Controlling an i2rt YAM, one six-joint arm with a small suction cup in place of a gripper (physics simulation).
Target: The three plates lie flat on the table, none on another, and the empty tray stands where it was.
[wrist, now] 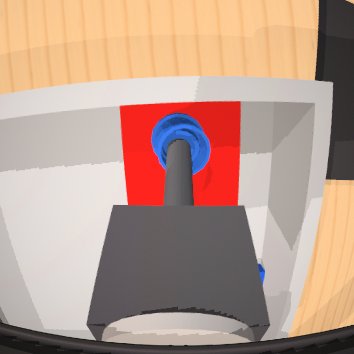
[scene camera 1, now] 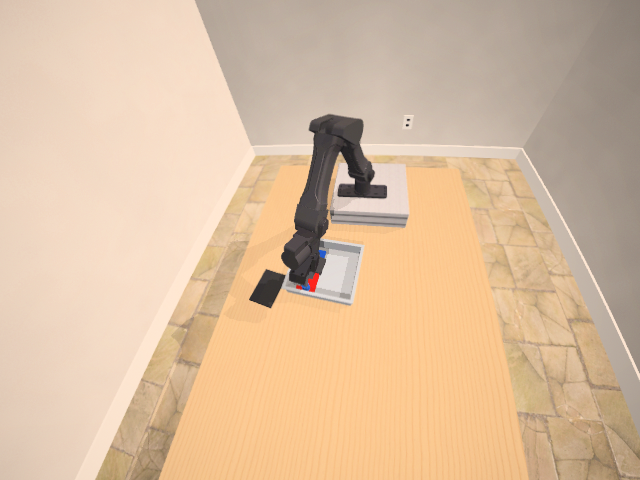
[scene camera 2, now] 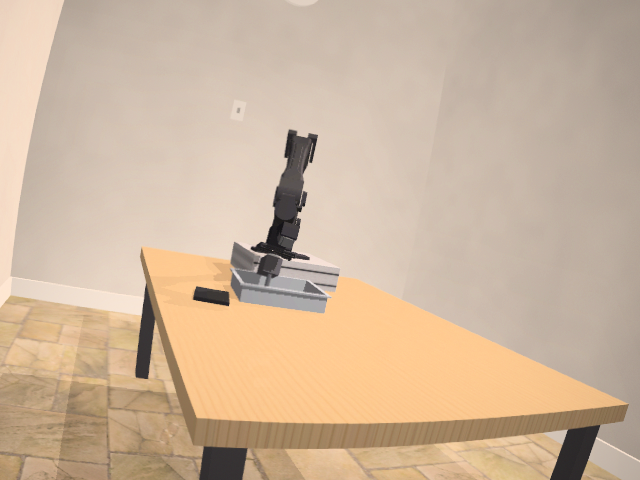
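Where they show: end effector, tool point: (wrist: 178, 127) (scene camera 1: 305, 289) (scene camera 2: 262, 301); arm's base, origin of the base link: (scene camera 1: 362, 191).
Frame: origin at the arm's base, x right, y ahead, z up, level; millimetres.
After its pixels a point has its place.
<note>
My suction cup (wrist: 180, 142) {y 418, x 168, z -80 mm} (scene camera 1: 306, 286) {y 418, x 168, z -80 mm} is down inside the grey tray (scene camera 1: 346, 296) {y 425, x 23, z -83 mm} (scene camera 2: 279, 299) {y 443, x 132, z -64 mm} (wrist: 88, 93) {y 447, x 128, z -35 mm}, pressed flat on the red plate (wrist: 218, 175) {y 388, x 187, z -73 mm} (scene camera 1: 313, 281) {y 387, x 145, z -73 mm}, which lies on the tray floor at its near left end. A blue plate (wrist: 261, 274) {y 305, x 215, z -72 mm} (scene camera 1: 323, 253) {y 268, x 128, z -72 mm} lies in the tray behind it, mostly hidden by my wrist. The black plate (scene camera 1: 267, 288) {y 433, x 308, z -75 mm} (scene camera 2: 210, 295) {y 450, x 316, z -76 mm} (wrist: 337, 105) {y 422, x 277, z -75 mm} lies flat on the table just left of the tray. In scene camera 2 the tray wall hides the cup.
The arm's base stands on a grey platform (scene camera 1: 385, 207) {y 82, x -94, z 0 mm} (scene camera 2: 315, 270) {y 110, x -94, z -21 mm} right behind the tray. The wooden table (scene camera 1: 361, 387) {y 688, x -49, z -86 mm} (scene camera 2: 361, 371) {y 904, x 117, z -85 mm} stretches far forward; its left edge runs close beside the black plate.
</note>
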